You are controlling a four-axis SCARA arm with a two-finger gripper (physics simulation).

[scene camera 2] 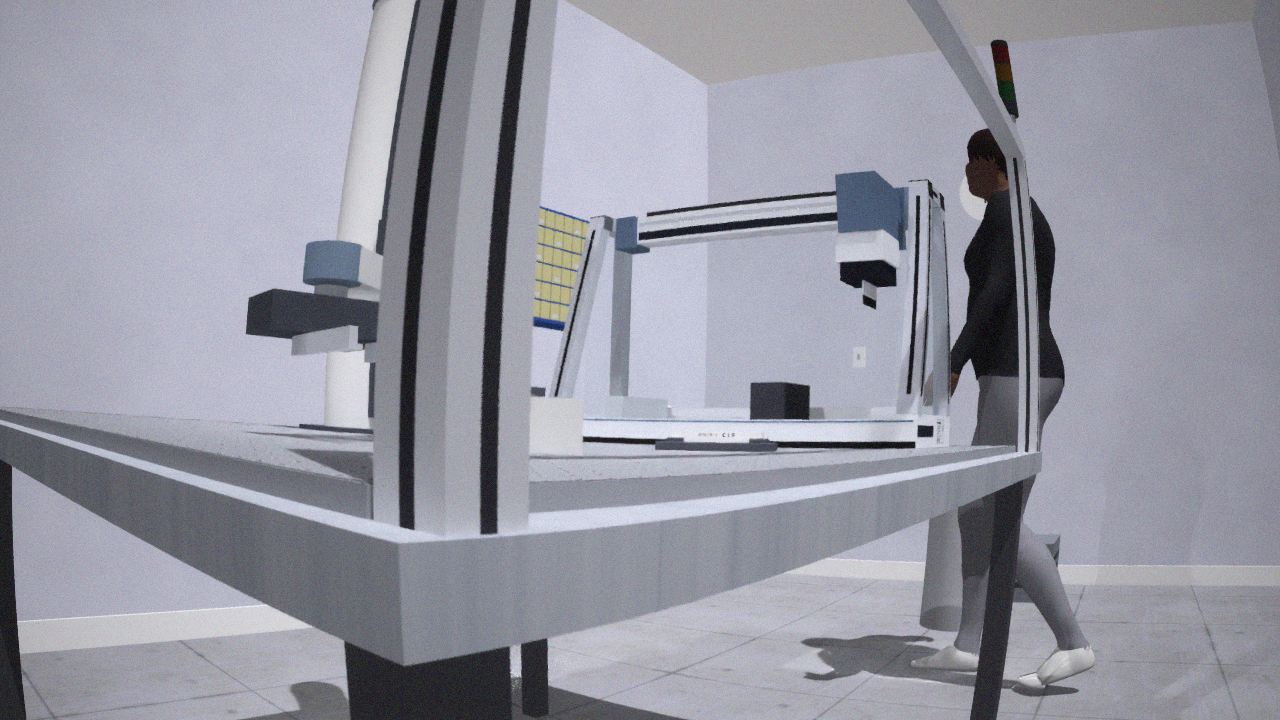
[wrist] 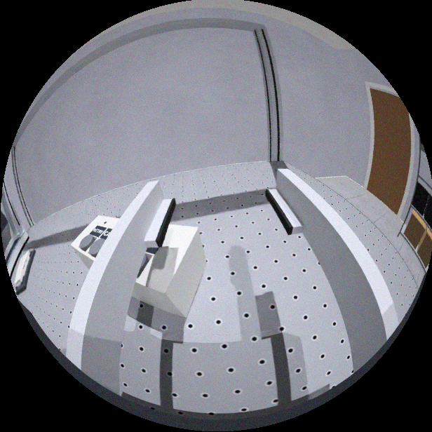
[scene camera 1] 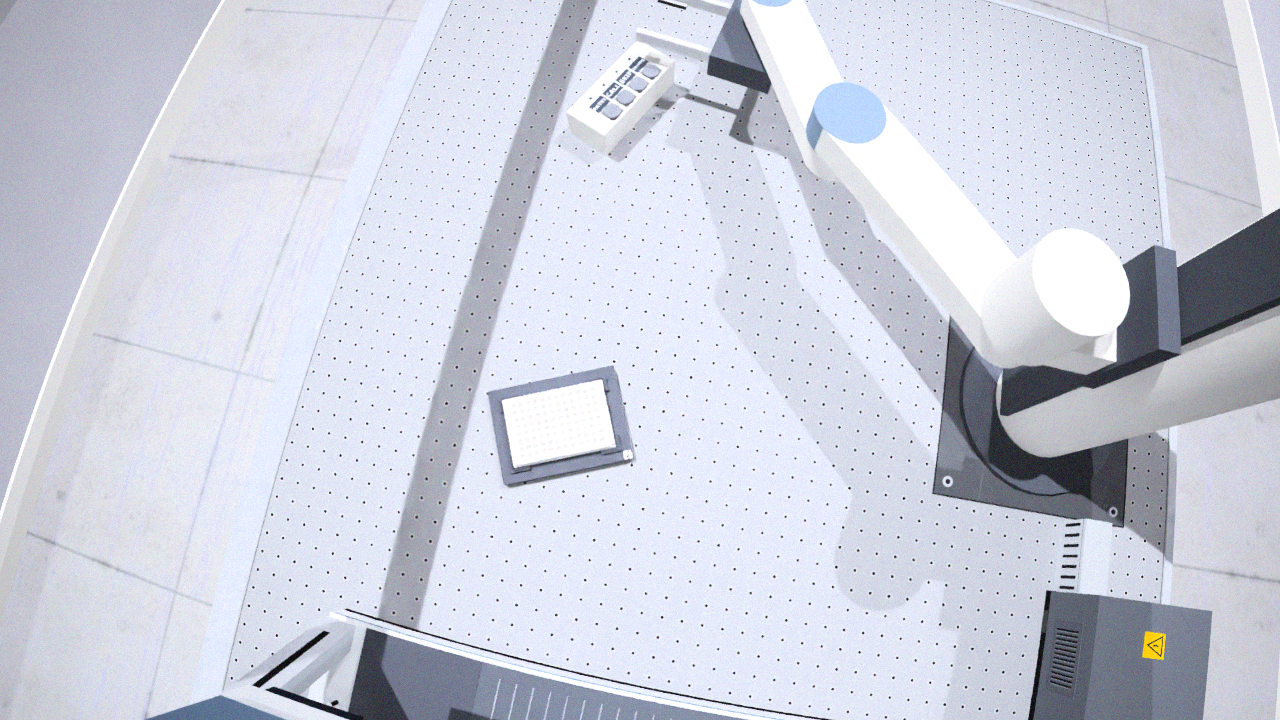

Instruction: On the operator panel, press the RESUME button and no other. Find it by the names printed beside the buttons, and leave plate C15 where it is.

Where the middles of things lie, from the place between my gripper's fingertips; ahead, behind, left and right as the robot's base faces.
I see my gripper 11 cm to the right of the white operator panel (scene camera 2: 556,424), 7 cm above it and 2 cm short of it. Also, from my hand: dark base plate (scene camera 1: 968,484) (65 cm behind, 43 cm to the left, 10 cm below); then frame post (scene camera 2: 447,437) (38 cm ahead, 27 cm to the right, 18 cm above); then plate C15 (scene camera 1: 570,421) (59 cm to the left, 8 cm below, 1 cm behind).
